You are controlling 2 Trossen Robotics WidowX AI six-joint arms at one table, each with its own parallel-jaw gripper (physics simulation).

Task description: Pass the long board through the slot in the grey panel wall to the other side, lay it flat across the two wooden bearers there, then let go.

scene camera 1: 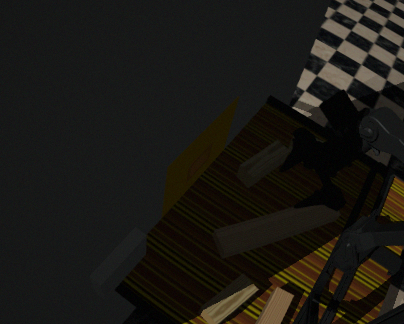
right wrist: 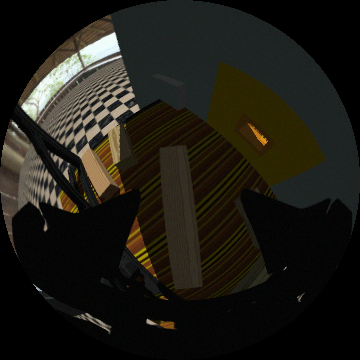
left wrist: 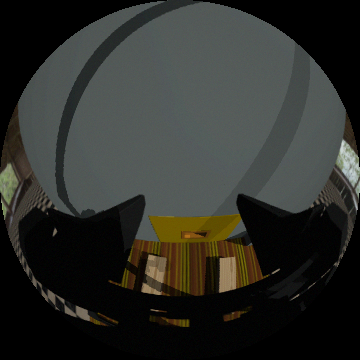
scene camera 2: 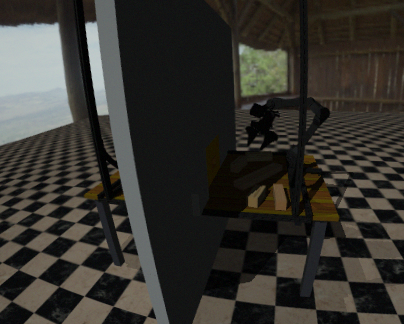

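The long board lies flat in shadow on the striped table. My right gripper is open and empty above the table near the board. The grey wall carries a yellow panel around the slot. On the other side, two wooden bearers lie apart, roughly parallel. My left gripper is open and empty, facing the wall above them.
A shadowed wooden block lies near the panel. Two lit blocks lie on the board's other side. A grey block juts from the wall. A black post stands by the table.
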